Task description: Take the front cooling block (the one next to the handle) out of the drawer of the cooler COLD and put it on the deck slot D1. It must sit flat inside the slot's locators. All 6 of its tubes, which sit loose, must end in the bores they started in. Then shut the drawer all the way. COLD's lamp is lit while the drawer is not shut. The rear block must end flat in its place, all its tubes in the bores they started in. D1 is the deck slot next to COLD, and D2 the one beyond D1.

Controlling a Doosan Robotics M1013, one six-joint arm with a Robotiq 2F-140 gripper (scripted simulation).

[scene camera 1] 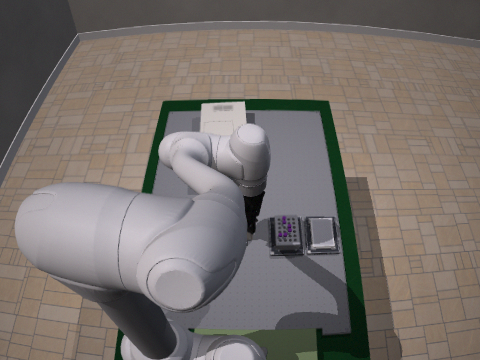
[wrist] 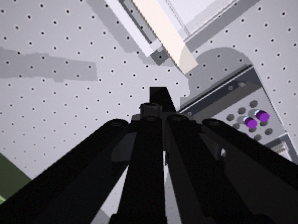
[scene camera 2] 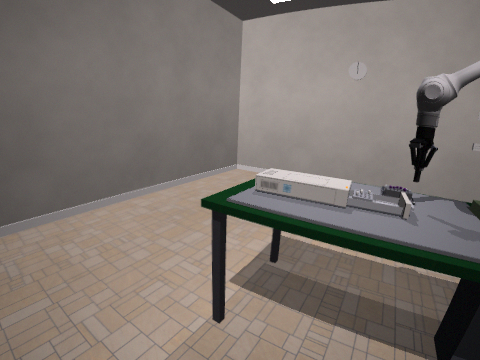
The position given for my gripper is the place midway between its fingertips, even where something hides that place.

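Note:
I see the cooler COLD [scene camera 2: 327,190], and scene camera 1 gives me the same cooler COLD [scene camera 1: 223,118]. A cooling block [wrist: 225,109] is here too. So is a deck slot D1 [wrist: 251,76]. My own gripper [scene camera 2: 416,181] is visible to me, and I can also find it in the wrist view [wrist: 157,100].

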